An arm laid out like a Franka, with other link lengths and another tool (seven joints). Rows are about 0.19 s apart.
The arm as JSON. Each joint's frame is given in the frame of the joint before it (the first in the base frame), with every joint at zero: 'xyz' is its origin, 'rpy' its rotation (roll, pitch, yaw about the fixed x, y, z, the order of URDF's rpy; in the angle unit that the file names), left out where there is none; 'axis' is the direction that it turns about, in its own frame. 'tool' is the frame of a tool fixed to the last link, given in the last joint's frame.
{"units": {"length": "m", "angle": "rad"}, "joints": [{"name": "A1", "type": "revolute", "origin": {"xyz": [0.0, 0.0, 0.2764]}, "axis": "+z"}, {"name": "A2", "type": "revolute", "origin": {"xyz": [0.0, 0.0, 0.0]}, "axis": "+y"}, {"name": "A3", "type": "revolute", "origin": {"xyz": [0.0, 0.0, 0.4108]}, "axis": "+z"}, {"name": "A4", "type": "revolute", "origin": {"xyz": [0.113, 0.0, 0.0]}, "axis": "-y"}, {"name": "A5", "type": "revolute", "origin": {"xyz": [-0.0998, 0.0, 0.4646]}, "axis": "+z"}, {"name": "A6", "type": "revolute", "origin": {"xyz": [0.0, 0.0, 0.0]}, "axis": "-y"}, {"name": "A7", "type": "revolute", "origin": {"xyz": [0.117, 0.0, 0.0]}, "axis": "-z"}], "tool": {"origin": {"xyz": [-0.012, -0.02, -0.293], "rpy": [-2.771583, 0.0, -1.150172]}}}
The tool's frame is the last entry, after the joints.
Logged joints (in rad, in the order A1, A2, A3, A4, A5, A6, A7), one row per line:
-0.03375, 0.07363, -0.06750, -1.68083, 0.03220, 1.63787, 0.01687
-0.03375, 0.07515, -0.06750, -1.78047, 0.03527, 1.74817, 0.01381
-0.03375, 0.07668, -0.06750, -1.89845, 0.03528, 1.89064, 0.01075
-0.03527, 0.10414, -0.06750, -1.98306, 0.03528, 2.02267, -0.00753
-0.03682, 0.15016, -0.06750, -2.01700, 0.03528, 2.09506, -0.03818
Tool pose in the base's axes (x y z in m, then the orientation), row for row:
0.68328, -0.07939, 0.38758, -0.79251, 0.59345, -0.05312, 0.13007
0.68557, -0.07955, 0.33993, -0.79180, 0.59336, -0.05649, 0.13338
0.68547, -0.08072, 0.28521, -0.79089, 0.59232, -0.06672, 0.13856
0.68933, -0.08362, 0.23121, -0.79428, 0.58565, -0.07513, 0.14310
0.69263, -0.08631, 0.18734, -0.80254, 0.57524, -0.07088, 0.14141
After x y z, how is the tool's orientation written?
As a quaternion, x y z w.
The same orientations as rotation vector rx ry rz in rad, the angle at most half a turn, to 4 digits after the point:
-2.3026, 1.7242, -0.1543
-2.2962, 1.7207, -0.1638
-2.2868, 1.7127, -0.1929
-2.2908, 1.6891, -0.2167
-2.3168, 1.6606, -0.2046

